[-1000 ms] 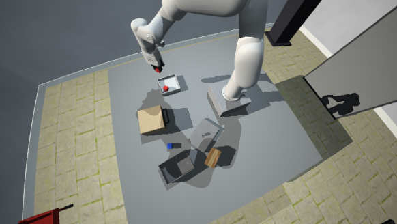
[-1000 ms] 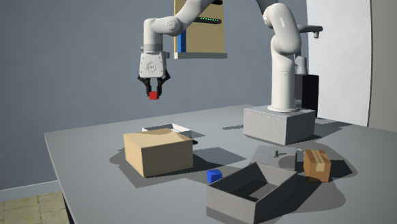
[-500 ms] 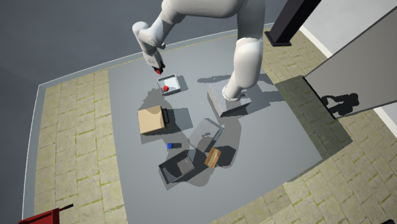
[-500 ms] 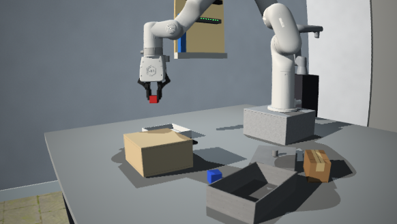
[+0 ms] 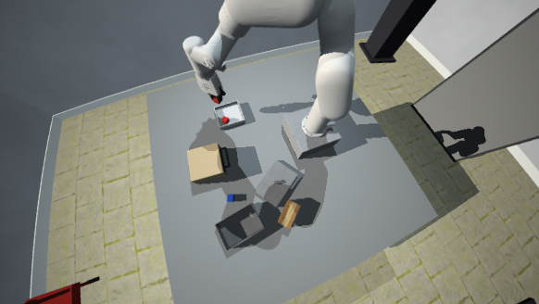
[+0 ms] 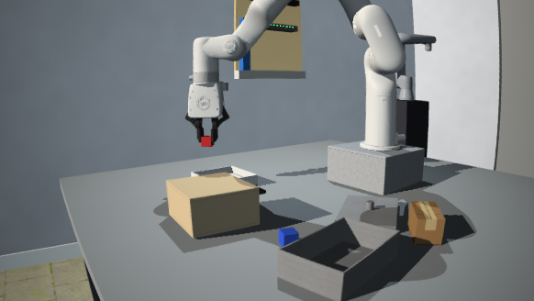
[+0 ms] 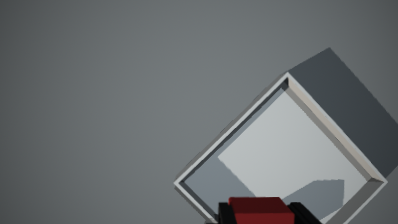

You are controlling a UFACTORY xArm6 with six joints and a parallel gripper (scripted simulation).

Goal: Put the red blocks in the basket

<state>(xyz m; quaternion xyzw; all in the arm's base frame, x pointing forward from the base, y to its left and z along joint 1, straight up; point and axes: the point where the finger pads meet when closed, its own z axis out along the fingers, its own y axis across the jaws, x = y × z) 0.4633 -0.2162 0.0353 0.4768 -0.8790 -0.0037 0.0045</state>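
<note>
The white basket is 40 mm behind my hand, 20 mm to the left of it and 130 mm below it. Round my hand: blue block 10 mm behind, 490 mm to the left, 130 mm below; then drawer 60 mm ahead, 310 mm to the left, 100 mm below; then light wooden cabinet 70 mm ahead, 310 mm to the left, 100 mm below.
</note>
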